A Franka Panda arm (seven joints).
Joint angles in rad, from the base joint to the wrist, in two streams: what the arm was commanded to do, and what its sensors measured. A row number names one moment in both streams.
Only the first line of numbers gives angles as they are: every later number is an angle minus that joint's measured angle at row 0.
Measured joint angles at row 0:
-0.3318, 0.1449, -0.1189, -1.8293, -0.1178, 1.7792, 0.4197
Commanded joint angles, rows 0 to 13:
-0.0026, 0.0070, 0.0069, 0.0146, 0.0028, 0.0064, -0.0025
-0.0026, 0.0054, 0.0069, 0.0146, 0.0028, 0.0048, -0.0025
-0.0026, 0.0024, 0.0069, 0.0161, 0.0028, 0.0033, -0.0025
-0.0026, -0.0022, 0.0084, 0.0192, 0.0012, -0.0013, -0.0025
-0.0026, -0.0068, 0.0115, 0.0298, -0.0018, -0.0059, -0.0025
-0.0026, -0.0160, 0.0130, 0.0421, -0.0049, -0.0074, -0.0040
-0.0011, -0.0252, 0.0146, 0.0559, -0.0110, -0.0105, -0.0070
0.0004, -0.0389, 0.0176, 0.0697, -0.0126, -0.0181, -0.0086
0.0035, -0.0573, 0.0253, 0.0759, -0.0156, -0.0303, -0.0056
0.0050, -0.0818, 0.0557, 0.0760, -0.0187, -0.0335, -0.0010
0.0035, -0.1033, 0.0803, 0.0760, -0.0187, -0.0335, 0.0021
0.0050, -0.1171, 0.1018, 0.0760, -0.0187, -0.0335, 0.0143
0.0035, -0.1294, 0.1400, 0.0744, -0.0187, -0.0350, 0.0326
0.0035, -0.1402, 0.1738, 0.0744, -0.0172, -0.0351, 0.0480
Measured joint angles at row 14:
0.0037, -0.0922, 0.0845, 0.0792, -0.0009, -0.0124, 0.0059
